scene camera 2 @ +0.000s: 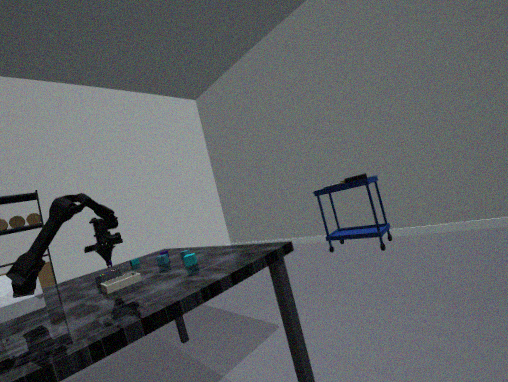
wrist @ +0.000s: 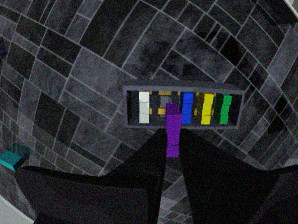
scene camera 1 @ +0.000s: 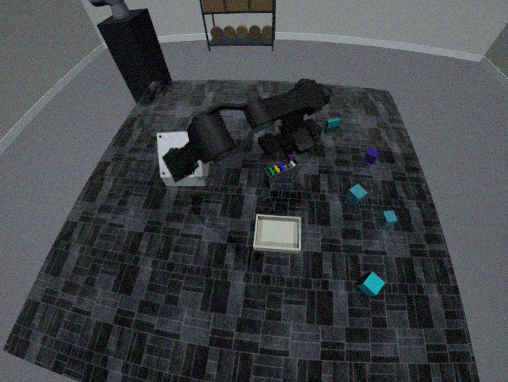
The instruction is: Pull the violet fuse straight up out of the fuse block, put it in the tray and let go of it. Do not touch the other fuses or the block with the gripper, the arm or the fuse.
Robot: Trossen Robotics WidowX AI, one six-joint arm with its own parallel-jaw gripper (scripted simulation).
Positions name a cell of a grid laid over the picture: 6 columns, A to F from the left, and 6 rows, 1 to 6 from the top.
Labels:
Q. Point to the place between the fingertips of my gripper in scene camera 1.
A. D3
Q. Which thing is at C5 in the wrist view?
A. My gripper.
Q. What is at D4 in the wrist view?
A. A violet fuse.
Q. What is my gripper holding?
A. A violet fuse.

